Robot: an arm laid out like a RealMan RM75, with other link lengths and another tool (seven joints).
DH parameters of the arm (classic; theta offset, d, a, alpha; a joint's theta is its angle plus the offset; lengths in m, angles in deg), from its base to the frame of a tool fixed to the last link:
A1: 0 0.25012 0 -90
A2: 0 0 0 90
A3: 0 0.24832 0 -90
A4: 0 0 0 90
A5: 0 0.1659 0 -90
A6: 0 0 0 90
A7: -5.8 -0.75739 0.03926 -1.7
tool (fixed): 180 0.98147 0 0
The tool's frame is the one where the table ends.
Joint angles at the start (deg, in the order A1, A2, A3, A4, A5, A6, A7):
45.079, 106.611, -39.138, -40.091, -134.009, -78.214, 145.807
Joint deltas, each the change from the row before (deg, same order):
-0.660, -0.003, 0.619, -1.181, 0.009, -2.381, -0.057
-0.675, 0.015, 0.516, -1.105, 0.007, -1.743, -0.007
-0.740, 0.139, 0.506, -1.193, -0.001, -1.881, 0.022
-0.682, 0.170, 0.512, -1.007, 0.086, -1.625, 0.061
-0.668, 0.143, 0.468, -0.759, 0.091, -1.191, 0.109
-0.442, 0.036, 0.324, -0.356, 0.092, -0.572, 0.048
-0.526, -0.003, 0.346, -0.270, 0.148, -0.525, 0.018
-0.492, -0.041, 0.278, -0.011, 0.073, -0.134, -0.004
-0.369, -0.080, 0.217, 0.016, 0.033, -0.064, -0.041
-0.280, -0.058, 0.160, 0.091, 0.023, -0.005, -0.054
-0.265, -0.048, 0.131, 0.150, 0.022, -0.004, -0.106
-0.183, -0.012, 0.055, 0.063, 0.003, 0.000, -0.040
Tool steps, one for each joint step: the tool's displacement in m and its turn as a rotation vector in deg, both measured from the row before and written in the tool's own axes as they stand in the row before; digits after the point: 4 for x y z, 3 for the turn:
-0.0047, -0.0022, -0.0052, 0.979, -0.724, 0.079
-0.0036, -0.0007, -0.0045, 0.565, -0.377, 0.122
-0.0048, -0.0013, -0.0042, 0.675, -0.509, 0.175
-0.0043, -0.0015, -0.0035, 0.685, -0.361, 0.305
-0.0037, -0.0005, -0.0029, 0.473, -0.182, 0.475
-0.0020, 0.0003, -0.0019, 0.208, 0.023, 0.379
-0.0022, 0.0008, -0.0021, 0.192, 0.076, 0.484
-0.0019, 0.0019, -0.0015, -0.041, 0.155, 0.564
-0.0012, 0.0018, -0.0014, -0.102, 0.144, 0.389
-0.0011, 0.0014, -0.0009, -0.073, 0.095, 0.327
-0.0013, 0.0013, -0.0007, -0.040, 0.036, 0.294
-0.0010, 0.0009, -0.0004, -0.045, 0.003, 0.196

